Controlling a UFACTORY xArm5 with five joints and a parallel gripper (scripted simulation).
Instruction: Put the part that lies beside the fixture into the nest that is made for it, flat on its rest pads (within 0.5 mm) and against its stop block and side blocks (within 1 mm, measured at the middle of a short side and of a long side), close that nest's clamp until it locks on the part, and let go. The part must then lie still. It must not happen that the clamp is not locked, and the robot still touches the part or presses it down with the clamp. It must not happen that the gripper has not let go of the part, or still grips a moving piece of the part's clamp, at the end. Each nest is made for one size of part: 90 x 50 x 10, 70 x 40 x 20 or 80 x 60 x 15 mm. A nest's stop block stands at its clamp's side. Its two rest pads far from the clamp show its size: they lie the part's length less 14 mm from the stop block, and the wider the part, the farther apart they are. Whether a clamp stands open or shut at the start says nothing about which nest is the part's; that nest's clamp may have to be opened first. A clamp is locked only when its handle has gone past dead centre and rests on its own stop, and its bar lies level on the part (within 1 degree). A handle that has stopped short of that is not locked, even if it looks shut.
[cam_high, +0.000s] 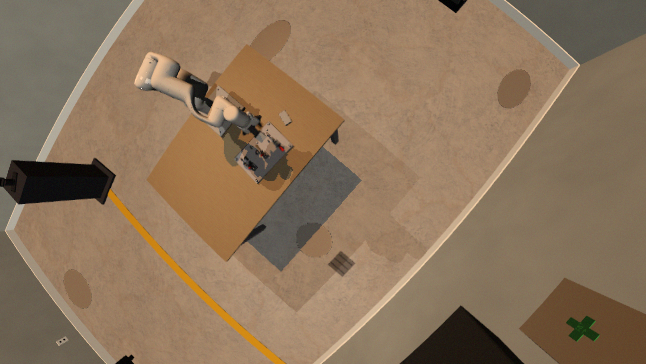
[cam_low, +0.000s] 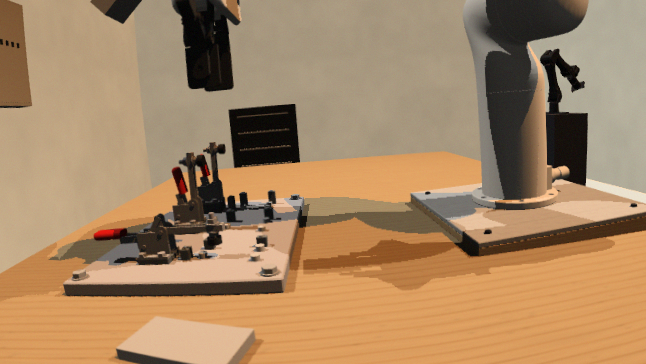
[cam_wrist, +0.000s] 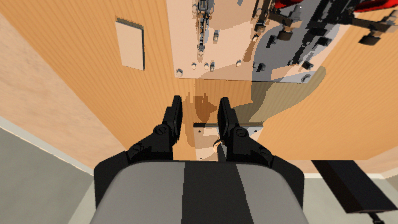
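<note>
Right now my hand is 17 cm above the clamp, 8 cm short of it and 2 cm to the left of it. Round my hand: fixture plate: 21 cm below, 12 cm to the right, 3 cm ahead; then flat tan part: 21 cm below, 15 cm to the left, 4 cm ahead.
</note>
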